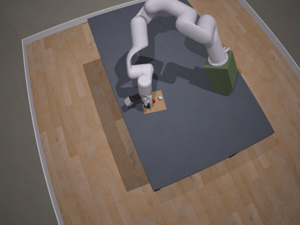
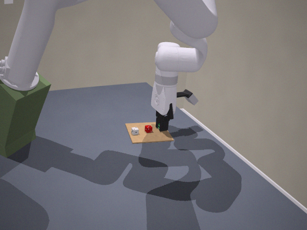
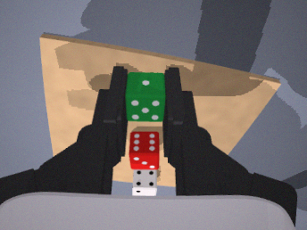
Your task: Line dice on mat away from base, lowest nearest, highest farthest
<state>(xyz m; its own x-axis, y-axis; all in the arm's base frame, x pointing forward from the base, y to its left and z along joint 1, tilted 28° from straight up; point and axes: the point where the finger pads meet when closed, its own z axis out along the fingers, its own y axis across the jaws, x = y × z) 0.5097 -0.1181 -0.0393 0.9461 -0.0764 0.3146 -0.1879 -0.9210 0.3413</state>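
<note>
My hand is 1 cm above the green die. Also, from my hand: mat (5 cm behind, 1 cm to the left, 2 cm below); red die (5 cm behind, 1 cm to the left, 1 cm below); white die (10 cm behind, 2 cm to the left, 1 cm below).
</note>
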